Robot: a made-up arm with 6 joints.
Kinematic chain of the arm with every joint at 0, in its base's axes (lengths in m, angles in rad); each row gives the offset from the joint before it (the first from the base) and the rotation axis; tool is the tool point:
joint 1: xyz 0 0 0.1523 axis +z
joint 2: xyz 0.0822 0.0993 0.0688 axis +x
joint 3: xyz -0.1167 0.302 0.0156 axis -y
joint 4: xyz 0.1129 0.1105 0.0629 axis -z
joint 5: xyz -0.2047 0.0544 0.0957 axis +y
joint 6: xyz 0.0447 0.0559 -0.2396 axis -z
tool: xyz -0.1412 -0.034 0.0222
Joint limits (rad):
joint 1: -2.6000..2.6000
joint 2: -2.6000..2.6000
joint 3: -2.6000..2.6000
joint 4: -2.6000..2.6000
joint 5: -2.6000..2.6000
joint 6: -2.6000..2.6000
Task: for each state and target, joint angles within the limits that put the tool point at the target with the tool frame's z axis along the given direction. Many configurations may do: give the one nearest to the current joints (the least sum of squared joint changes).
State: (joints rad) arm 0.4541 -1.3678 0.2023 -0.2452 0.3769 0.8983
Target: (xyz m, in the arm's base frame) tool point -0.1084 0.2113 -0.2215 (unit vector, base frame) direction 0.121 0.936 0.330
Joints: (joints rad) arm -0.5662 -1.2791 0.2912 -0.5260 -0.1403 0.6704
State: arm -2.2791 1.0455 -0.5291 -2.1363 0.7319 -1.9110
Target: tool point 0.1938 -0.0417 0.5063 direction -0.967 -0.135 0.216
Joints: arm -1.8863 1.7787 -0.7267 -2.0829 0.4670 -2.5953
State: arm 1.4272 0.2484 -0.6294 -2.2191 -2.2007 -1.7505
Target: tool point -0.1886 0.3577 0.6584 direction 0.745 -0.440 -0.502
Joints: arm 0.7289 0.1651 -0.0231 -1.8644 -1.9320 -2.0914
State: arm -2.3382 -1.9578 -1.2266 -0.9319 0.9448 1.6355
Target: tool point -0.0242 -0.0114 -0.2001 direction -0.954 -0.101 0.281
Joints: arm -2.3947 -2.4762 -1.9933 -0.9247 0.3559 1.5431
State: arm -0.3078 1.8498 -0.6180 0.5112 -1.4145 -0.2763
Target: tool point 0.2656 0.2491 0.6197 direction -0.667 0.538 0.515
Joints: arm -0.3710 0.9256 -0.2886 0.6101 -1.7056 -0.0463
